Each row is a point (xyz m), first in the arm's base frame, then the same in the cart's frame.
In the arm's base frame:
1: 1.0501 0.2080 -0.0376
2: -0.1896 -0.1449 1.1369
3: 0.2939 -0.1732 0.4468
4: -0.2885 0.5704 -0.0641
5: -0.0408 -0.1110 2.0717
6: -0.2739 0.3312 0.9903
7: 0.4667 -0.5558 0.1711
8: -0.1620 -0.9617 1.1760
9: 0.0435 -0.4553 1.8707
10: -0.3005 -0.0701 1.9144
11: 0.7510 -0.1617 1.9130
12: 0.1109 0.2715 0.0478
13: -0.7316 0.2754 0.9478
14: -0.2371 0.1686 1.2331
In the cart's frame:
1: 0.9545 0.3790 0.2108
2: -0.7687 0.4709 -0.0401
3: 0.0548 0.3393 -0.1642
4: 0.2334 1.3563 -0.4591
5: -1.4012 0.2457 0.6280
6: -0.6212 0.9438 0.0592
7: 0.3059 -0.0172 -0.4134
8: -0.9268 -0.2414 -0.4104
9: -1.2547 -0.0488 0.3875
10: -1.4278 0.4397 0.3924
11: -0.8099 -0.1604 1.0025
12: 0.3339 0.8833 -0.2931
13: -0.8734 1.1324 -0.2802
14: -0.8168 0.7412 0.1454

